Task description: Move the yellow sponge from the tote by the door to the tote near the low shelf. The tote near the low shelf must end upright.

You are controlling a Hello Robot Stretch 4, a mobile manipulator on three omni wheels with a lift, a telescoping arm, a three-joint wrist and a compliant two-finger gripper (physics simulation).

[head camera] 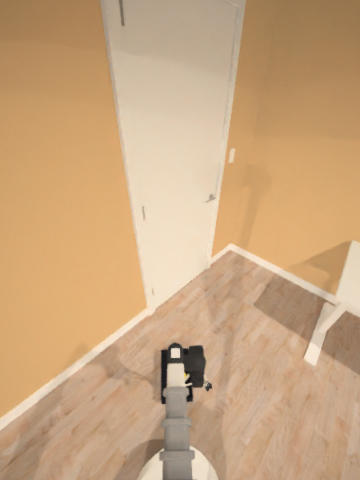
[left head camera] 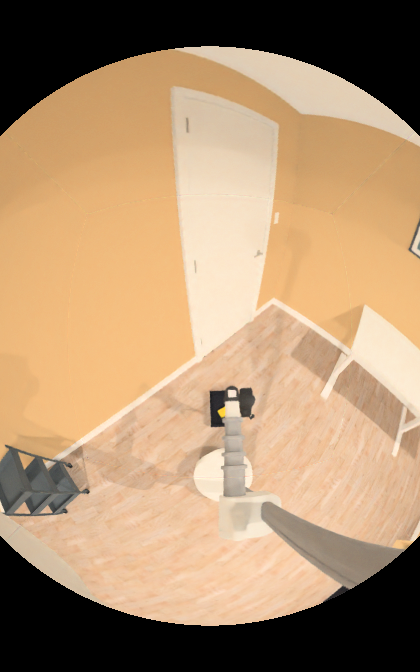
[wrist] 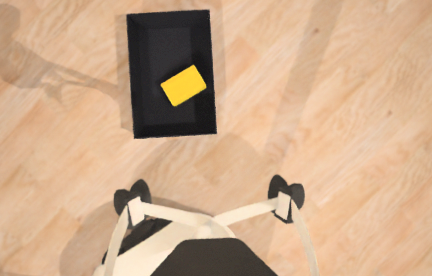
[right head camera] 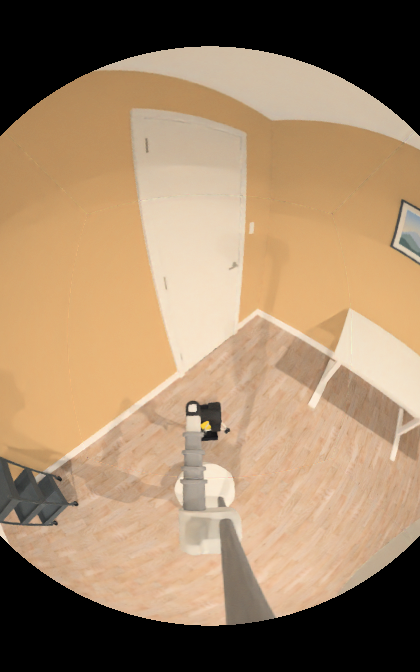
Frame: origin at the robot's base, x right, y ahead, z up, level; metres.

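Seen in the pictures: gripper, fingertip midpoint: (head camera: pixel 193 388) (wrist: pixel 209 192) (right head camera: pixel 214 431); robot's base, link origin: (right head camera: pixel 205 487).
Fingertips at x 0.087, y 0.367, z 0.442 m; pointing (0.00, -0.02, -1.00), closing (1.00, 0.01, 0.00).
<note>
Offsets run from my fingertips to a thing's top centre. "*": to the spot under its first point. Level surfaces: height alone.
The black tote by the door @(dx -0.086, dy +0.192, dz -0.370 m) (head camera: pixel 163 380) (left head camera: pixel 215 400) (right head camera: pixel 210 436) (wrist: pixel 170 132) stands upright on the floor, partly hidden under the arm in the head views. The yellow sponge @(dx -0.062, dy +0.174, dz -0.422 m) (head camera: pixel 186 376) (left head camera: pixel 222 412) (right head camera: pixel 205 426) (wrist: pixel 183 85) lies inside it, turned at an angle, towards the right wall in the wrist view. My gripper (wrist: pixel 209 192) is open and empty, above the floor, with its fingers apart below the tote in the wrist view. In the head views the arm hides part of the gripper. The tote near the low shelf cannot be made out.
The white door @(* dx -0.070, dy +0.931, dz +0.874 m) (head camera: pixel 175 150) (left head camera: pixel 225 225) (right head camera: pixel 195 225) and the wall stand behind the tote. A white table @(dz +0.250 m) (head camera: pixel 351 280) (left head camera: pixel 387 350) (right head camera: pixel 375 355) is at the right. A dark tiered stand (left head camera: pixel 30 482) (right head camera: pixel 30 495) is at the left.
</note>
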